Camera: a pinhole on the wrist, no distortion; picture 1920 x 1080 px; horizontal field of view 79.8 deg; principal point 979.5 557.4 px. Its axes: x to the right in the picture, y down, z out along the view. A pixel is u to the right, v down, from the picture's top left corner.
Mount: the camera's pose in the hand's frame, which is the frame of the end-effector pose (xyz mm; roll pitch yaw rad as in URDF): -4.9 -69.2 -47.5 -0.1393 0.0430 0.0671
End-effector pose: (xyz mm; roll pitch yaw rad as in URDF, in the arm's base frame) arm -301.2 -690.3 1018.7 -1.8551 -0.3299 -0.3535
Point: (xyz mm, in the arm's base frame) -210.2 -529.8 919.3
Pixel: 970.7 909.1
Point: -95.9 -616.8 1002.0
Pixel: 1794.4 854.6
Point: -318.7 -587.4 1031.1
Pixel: 573.7 571.7
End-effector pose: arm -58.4 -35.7 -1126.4 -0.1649 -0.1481 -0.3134
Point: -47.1 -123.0 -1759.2
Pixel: behind the camera
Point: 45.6 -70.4 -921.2
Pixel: 1630.9 531.6
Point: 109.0 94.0 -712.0
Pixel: 1390.9 786.5
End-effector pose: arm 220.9 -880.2 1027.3 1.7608 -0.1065 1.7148
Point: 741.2 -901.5 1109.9
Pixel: 801.4 937.0
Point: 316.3 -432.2 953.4
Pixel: outside the picture
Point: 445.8 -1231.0 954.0
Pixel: outside the picture
